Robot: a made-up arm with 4 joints.
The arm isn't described. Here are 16 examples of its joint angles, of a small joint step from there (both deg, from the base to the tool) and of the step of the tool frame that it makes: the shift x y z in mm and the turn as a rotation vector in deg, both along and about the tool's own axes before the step.
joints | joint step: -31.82 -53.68 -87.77 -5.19 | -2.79 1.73 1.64 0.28
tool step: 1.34 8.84 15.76 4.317 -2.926 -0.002
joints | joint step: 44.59 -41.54 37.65 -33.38 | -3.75 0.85 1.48 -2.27
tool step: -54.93 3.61 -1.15 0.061 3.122 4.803
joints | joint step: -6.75 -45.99 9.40 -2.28 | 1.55 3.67 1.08 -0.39
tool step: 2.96 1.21 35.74 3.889 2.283 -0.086
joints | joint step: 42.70 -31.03 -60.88 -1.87 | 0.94 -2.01 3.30 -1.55
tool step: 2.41 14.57 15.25 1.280 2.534 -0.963
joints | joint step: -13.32 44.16 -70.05 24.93 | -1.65 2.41 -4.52 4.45
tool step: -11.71 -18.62 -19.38 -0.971 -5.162 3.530
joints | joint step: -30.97 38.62 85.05 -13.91 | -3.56 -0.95 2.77 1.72
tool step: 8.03 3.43 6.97 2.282 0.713 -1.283
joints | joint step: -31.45 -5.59 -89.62 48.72 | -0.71 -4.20 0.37 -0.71
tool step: -1.34 -3.71 -3.30 -3.522 1.267 1.096
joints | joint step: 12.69 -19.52 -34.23 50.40 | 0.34 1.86 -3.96 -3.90
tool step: -15.48 -19.43 -8.79 -1.762 4.537 1.805
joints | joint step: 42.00 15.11 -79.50 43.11 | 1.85 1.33 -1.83 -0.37
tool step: -6.00 -7.34 -7.44 -0.762 1.620 -0.184
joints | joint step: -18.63 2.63 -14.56 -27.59 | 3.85 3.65 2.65 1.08
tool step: -4.30 0.74 48.85 6.468 0.003 1.082
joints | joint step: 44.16 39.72 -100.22 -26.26 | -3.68 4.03 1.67 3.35
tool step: -1.59 11.90 15.57 2.884 -7.745 5.393
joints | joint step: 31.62 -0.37 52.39 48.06 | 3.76 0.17 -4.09 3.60
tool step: 9.15 -20.71 -36.29 -3.826 -6.585 1.882
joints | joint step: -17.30 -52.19 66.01 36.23 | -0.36 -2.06 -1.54 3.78
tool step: -18.94 -14.75 -21.73 -1.945 -4.205 2.532
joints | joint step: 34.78 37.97 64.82 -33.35 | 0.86 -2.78 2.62 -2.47
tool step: 4.84 0.59 -11.93 -0.593 0.480 0.611
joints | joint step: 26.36 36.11 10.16 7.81 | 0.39 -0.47 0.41 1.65
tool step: 3.89 1.87 -1.00 0.182 -2.143 -0.264
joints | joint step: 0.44 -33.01 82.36 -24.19 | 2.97 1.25 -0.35 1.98
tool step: 28.07 0.70 19.01 1.108 -4.079 -1.455
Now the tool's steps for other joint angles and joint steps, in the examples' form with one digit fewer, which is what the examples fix.
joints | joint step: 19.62 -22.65 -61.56 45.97 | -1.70 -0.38 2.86 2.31
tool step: 11.3 12.2 16.2 2.60 -4.00 -1.31
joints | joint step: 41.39 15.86 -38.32 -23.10 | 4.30 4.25 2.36 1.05
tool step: -3.8 -1.0 41.1 6.86 0.33 1.01
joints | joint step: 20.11 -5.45 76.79 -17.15 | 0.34 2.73 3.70 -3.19
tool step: -16.0 23.3 54.1 5.59 3.73 1.63
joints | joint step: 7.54 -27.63 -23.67 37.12 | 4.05 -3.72 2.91 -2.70
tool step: 23.4 13.6 -29.8 -3.65 4.07 -3.54
